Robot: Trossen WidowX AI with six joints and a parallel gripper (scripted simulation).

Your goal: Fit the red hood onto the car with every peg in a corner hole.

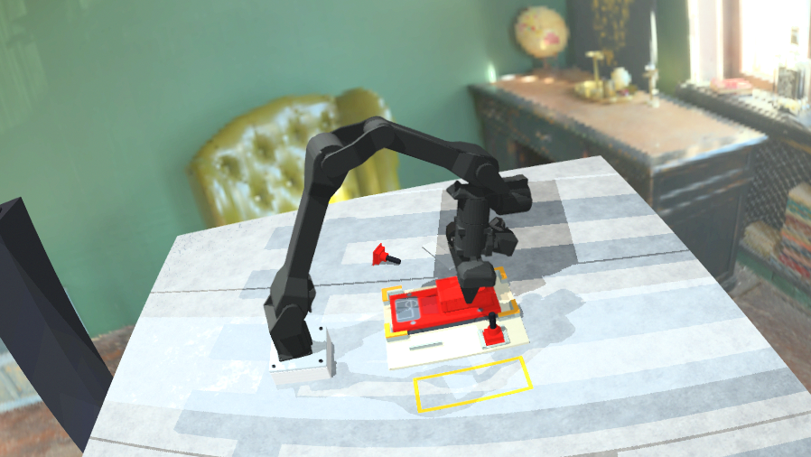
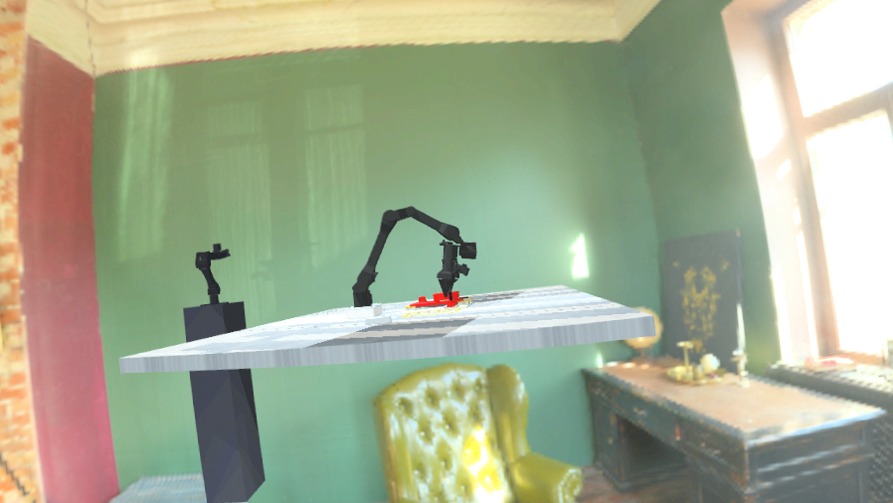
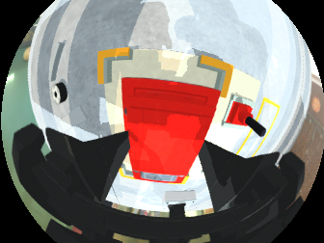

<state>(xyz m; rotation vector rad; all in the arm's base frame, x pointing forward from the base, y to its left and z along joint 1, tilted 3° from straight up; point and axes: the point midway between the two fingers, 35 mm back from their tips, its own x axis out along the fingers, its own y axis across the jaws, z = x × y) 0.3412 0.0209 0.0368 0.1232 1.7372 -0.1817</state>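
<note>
The red hood is 1 cm above my gripper tip. Round my gripper tip: black upright stick (1 cm ahead, 11 cm to the right); black wheel (8 cm ahead, 20 cm to the left, 3 cm below); grey engine block (1 cm to the left, 2 cm below).
</note>
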